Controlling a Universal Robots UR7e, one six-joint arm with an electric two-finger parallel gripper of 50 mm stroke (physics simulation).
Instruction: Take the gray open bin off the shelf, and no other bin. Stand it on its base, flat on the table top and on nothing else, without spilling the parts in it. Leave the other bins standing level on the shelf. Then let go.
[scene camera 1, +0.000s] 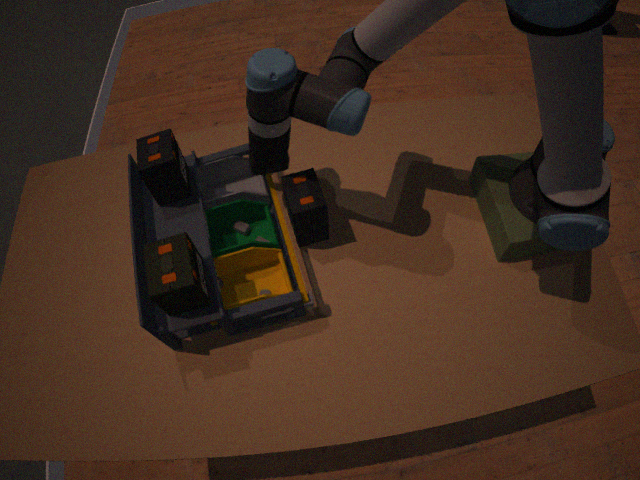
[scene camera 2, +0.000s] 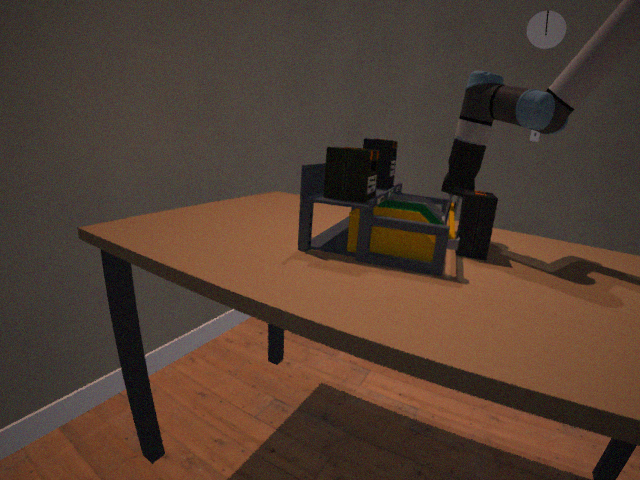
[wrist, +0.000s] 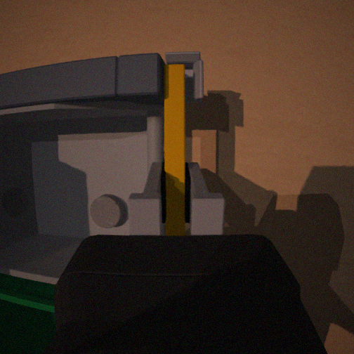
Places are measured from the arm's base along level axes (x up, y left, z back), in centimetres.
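Pixels of known places: gripper, between the fingertips: (scene camera 1: 266, 171).
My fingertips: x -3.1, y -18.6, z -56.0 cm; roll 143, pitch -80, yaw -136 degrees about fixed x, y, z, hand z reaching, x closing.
For each thing: its top centre in the pictures, then the offset to it from my fingertips. "spot": a spot on its surface instead. Level surfaces: height alone.
- gray open bin, centre of its top: (scene camera 1: 221, 177) (scene camera 2: 414, 199) dx +2.9, dy +1.8, dz -9.3 cm
- shelf, a spot on its surface: (scene camera 1: 268, 310) spot: dx +2.8, dy +32.2, dz -2.5 cm
- green bin, centre of its top: (scene camera 1: 228, 225) (scene camera 2: 406, 205) dx +2.9, dy +13.8, dz -8.4 cm
- yellow bin, centre of its top: (scene camera 1: 240, 276) (scene camera 2: 399, 214) dx +2.9, dy +24.9, dz -6.9 cm
- yellow bar, centre of its top: (scene camera 1: 279, 212) (scene camera 2: 452, 214) dx +2.5, dy +12.7, dz +1.8 cm
- black box, centre of its top: (scene camera 1: 303, 189) (scene camera 2: 480, 192) dx +8.0, dy +12.1, dz +7.0 cm
- table, height of its surface: dx -5.2 cm
The gray open bin (scene camera 1: 241, 190) (wrist: 117, 175) stands in the shelf (scene camera 1: 268, 310) (scene camera 2: 364, 235) (wrist: 75, 77), at the end beside the green bin (scene camera 1: 227, 219) (wrist: 25, 315). A round part (wrist: 106, 211) lies in it. The yellow bin (scene camera 1: 271, 279) (scene camera 2: 400, 245) stands on the green bin's other side. A yellow bar (scene camera 1: 287, 235) (scene camera 2: 452, 214) (wrist: 174, 125) runs across the bins' front, its far end at a gray bracket (wrist: 199, 77). My gripper (scene camera 2: 454, 197) (wrist: 174, 180) is shut on this bar, in front of the gray bin. Its fingertips are hidden in scene camera 1.
A black box (scene camera 1: 310, 206) (scene camera 2: 478, 224) with orange marks stands on the table (scene camera 1: 413, 335) (scene camera 2: 232, 232) close in front of the bar. Two more black boxes (scene camera 1: 162, 165) (scene camera 1: 175, 273) (scene camera 2: 386, 162) (scene camera 2: 348, 173) stand on the shelf's upper deck. A green tray-like base (scene camera 1: 509, 227) surrounds the arm's foot.
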